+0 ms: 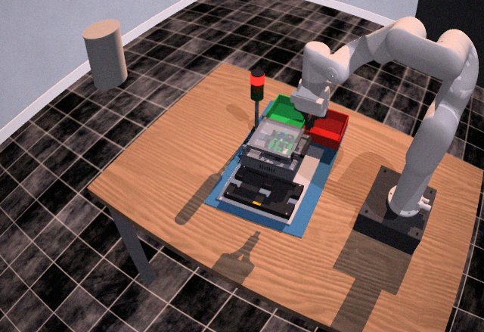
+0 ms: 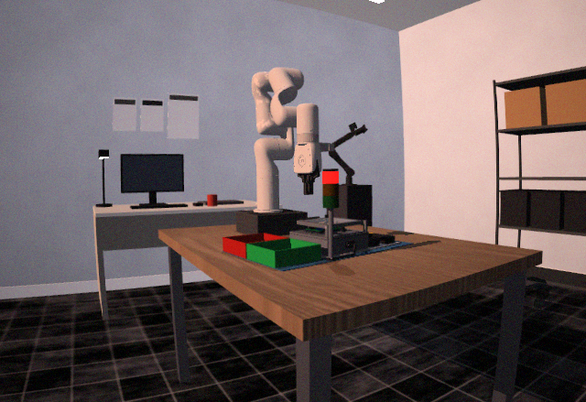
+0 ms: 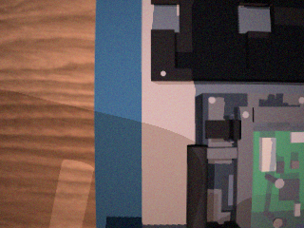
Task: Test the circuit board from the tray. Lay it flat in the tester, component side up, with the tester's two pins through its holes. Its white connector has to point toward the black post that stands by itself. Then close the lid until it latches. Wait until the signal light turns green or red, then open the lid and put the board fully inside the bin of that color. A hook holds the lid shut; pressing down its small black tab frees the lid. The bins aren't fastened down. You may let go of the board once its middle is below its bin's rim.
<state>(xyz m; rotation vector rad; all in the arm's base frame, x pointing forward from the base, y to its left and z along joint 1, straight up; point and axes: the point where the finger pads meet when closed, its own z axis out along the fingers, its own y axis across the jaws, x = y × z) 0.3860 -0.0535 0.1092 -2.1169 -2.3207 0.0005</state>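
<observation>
Right now the black block is 110 mm below my hand, 60 mm to the left of it and 20 mm ahead of it. Also, from my hand: red bin 200 mm to the right, 180 mm below; clear lid 110 mm below, 90 mm ahead, 10 mm to the left; green circuit board 120 mm below, 80 mm ahead, 10 mm to the left.
</observation>
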